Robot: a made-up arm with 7 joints. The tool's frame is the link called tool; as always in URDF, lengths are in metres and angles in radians. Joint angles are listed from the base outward.
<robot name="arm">
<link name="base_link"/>
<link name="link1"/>
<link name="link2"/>
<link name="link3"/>
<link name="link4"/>
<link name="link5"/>
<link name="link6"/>
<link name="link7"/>
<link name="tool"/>
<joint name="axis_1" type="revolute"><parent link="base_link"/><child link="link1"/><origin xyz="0 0 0.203"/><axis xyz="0 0 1"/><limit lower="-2.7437" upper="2.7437"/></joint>
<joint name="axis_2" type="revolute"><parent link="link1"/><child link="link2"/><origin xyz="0 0 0" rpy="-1.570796 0 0"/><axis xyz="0 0 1"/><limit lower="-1.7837" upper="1.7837"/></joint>
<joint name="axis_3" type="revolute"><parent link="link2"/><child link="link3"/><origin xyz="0 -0.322 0" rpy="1.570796 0 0"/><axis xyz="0 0 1"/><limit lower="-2.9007" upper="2.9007"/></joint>
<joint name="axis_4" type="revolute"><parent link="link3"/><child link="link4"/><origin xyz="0.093 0 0" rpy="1.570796 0 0"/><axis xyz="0 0 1"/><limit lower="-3.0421" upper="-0.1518"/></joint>
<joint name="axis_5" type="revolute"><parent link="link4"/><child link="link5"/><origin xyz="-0.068 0.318 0" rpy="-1.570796 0 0"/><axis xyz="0 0 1"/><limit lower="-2.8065" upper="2.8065"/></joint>
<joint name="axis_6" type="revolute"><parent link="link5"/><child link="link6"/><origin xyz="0 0 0" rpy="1.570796 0 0"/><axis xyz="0 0 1"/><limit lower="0.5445" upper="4.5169"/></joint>
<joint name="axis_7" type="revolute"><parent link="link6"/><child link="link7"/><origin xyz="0.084 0 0" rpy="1.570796 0 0"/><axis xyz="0 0 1"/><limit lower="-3.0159" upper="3.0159"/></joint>
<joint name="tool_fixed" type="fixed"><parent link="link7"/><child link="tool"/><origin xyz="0 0 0"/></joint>
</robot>
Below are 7 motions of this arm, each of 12 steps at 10 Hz.
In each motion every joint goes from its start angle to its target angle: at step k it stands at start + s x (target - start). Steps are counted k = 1, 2, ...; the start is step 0. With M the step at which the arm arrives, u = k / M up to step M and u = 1 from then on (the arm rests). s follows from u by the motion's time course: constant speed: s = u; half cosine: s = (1 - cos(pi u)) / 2; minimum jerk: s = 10 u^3 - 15 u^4 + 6 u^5.
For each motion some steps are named. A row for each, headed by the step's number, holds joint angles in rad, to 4 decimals.
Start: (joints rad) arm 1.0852 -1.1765 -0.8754 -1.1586 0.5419 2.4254 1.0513
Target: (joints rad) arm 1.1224 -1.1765 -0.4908 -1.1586 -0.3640 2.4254 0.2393
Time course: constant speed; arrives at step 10
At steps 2, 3, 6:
2: 1.0926 -1.1765 -0.7985 -1.1586 0.3607 2.4254 0.8889
3: 1.0964 -1.1765 -0.7600 -1.1586 0.2701 2.4254 0.8077
6: 1.1075 -1.1765 -0.6446 -1.1586 -0.0016 2.4254 0.5641

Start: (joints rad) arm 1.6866 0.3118 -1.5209 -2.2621 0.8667 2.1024 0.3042
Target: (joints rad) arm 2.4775 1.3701 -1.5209 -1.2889 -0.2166 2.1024 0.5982
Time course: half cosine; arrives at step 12
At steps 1, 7, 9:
1: 1.7001 0.3298 -1.5209 -2.2455 0.8482 2.1024 0.3092
7: 2.1844 0.9779 -1.5209 -1.6496 0.1849 2.1024 0.4892
9: 2.3617 1.2151 -1.5209 -1.4314 -0.0580 2.1024 0.5551

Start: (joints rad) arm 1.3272 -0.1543 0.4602 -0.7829 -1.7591 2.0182 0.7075
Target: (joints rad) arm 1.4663 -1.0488 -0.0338 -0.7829 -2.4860 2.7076 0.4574
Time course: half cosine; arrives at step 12
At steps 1, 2, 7, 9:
1: 1.3296 -0.1695 0.4518 -0.7829 -1.7715 2.0299 0.7032
2: 1.3365 -0.2142 0.4271 -0.7829 -1.8078 2.0644 0.6907
7: 1.4148 -0.7173 0.1493 -0.7829 -2.2166 2.4521 0.5501
9: 1.4459 -0.9178 0.0385 -0.7829 -2.3795 2.6066 0.4940

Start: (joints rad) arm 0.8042 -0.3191 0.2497 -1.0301 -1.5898 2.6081 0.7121
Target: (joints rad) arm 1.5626 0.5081 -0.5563 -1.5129 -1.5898 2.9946 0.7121
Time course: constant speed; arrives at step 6
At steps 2, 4, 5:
2: 1.0570 -0.0434 -0.0190 -1.1910 -1.5898 2.7369 0.7121
4: 1.3098 0.2324 -0.2876 -1.3520 -1.5898 2.8658 0.7121
5: 1.4362 0.3702 -0.4220 -1.4324 -1.5898 2.9302 0.7121

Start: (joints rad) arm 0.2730 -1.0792 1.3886 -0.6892 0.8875 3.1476 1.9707
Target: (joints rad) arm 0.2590 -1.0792 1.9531 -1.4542 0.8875 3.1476 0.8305
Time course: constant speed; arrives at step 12
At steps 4, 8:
4: 0.2683 -1.0792 1.5768 -0.9442 0.8875 3.1476 1.5906
8: 0.2637 -1.0792 1.7649 -1.1992 0.8875 3.1476 1.2106

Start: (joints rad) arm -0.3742 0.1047 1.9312 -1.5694 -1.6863 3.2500 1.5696
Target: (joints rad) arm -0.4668 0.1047 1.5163 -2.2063 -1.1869 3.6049 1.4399
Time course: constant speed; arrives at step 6
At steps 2, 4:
2: -0.4051 0.1047 1.7929 -1.7817 -1.5198 3.3683 1.5264
4: -0.4359 0.1047 1.6546 -1.9940 -1.3534 3.4866 1.4831

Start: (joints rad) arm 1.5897 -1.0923 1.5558 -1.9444 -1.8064 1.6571 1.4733
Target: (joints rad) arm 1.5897 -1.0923 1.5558 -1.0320 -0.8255 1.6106 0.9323
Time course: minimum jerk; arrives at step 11
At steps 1, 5, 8, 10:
1: 1.5897 -1.0923 1.5558 -1.9384 -1.8000 1.6568 1.4698
5: 1.5897 -1.0923 1.5558 -1.5655 -1.3991 1.6378 1.2487
8: 1.5897 -1.0923 1.5558 -1.1496 -0.9520 1.6166 1.0020
10: 1.5897 -1.0923 1.5558 -1.0380 -0.8319 1.6109 0.9358

